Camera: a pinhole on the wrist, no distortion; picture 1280 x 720 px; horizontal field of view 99.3 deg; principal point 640.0 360.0 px. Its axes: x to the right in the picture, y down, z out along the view. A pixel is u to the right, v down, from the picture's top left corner.
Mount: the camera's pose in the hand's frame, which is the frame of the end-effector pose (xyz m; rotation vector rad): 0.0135 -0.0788 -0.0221 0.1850 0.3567 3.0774
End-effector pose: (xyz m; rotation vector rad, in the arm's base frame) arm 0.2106 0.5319 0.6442 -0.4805 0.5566 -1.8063
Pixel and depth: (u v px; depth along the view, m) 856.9 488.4 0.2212
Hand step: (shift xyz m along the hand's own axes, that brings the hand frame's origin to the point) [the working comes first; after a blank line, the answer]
In the camera's frame: 0.0882 0.0522 0.2212

-0.0482 -0.0752 0.2137
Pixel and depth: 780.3 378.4 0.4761
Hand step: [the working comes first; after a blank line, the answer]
In the camera's frame: 0.1229 0.0161 0.4761

-0.0504 0.0192 0.4557
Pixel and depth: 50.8 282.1 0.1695
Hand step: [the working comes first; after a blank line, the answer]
In the camera's frame: -0.1837 -0.0243 0.1695

0.2171 -0.0264 0.1152
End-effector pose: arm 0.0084 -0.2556 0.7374 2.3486 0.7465 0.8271
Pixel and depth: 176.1 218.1 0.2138
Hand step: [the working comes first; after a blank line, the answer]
In the camera's frame: -0.1824 -0.0558 0.2138

0.2220 0.0143 0.1509
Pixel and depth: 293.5 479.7 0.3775
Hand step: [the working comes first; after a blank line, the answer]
In the camera's frame: -0.2406 0.0831 0.3775

0.2965 -0.0869 0.3345
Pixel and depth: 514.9 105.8 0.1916
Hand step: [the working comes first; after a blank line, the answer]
In the camera's frame: -0.0441 -0.0896 0.1916

0.0829 0.0493 0.1374
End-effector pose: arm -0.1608 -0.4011 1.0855 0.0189 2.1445 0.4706
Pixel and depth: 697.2 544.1 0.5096
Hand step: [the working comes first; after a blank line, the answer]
In the camera's frame: 0.0536 0.1725 0.5096

0.0186 -0.1290 0.5162
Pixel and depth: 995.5 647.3 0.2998
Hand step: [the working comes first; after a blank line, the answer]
In the camera's frame: 0.1960 0.1584 0.2998

-0.1481 -0.1552 0.3264
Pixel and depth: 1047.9 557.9 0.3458
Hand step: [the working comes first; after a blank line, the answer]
In the camera's frame: 0.2594 0.1259 0.3458

-0.2045 -0.1099 0.3706
